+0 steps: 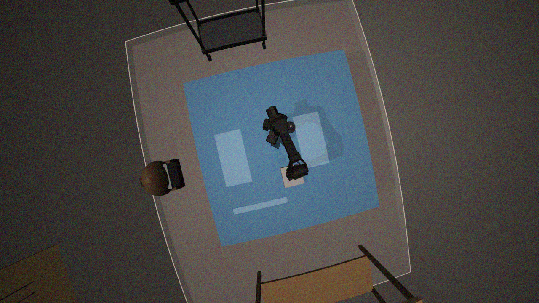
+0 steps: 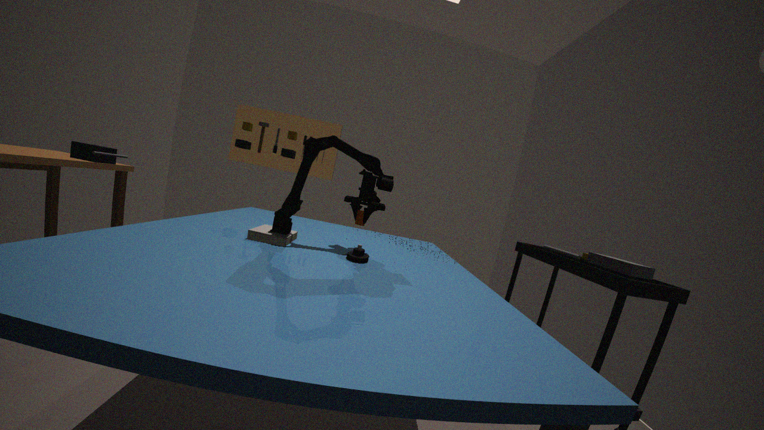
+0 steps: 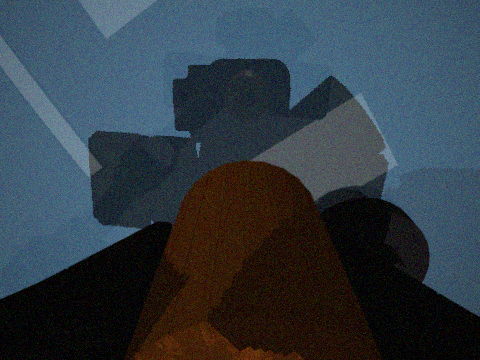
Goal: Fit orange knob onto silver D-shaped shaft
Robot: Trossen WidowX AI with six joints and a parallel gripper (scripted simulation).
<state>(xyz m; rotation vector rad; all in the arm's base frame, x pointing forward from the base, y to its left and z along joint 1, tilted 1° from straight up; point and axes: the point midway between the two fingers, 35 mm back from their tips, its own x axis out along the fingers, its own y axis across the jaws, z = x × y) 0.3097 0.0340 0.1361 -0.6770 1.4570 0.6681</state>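
Right now the round dark pedestal is 1 cm ahead of my gripper tip, 12 cm to the right of it and 10 cm below it. The rest, counted from my gripper tip: orange knob 3 cm above.
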